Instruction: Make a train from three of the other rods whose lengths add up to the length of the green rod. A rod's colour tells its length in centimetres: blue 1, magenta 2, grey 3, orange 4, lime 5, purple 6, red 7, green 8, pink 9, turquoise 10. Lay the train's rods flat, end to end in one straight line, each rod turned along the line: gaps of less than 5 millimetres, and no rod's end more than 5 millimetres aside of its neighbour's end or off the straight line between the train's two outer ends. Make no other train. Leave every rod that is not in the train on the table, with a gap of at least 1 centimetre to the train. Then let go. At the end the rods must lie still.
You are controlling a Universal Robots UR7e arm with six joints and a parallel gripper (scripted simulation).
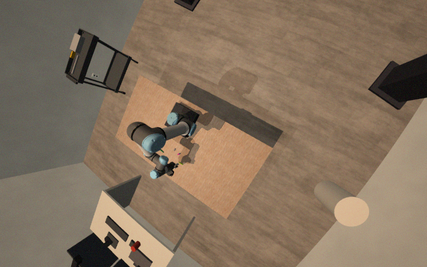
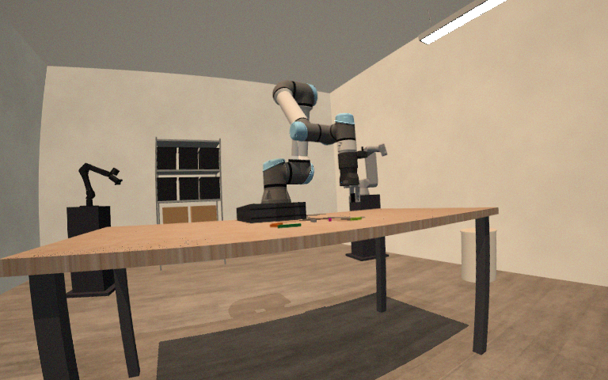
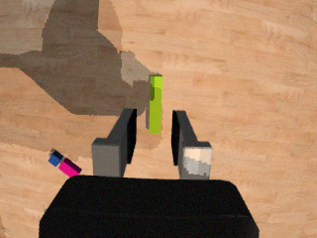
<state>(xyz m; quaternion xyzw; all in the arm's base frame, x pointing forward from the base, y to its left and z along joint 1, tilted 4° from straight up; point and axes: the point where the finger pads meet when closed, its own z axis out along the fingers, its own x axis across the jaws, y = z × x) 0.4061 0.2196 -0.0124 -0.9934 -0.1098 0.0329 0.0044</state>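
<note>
Right now my hand is 80 mm above the lime rod. Round my hand: magenta rod: 80 mm to the right, 80 mm below, 70 mm behind; small blue rod: 80 mm to the right, 80 mm below, 80 mm behind; grey rod: 150 mm to the right, 80 mm below, 70 mm behind.
</note>
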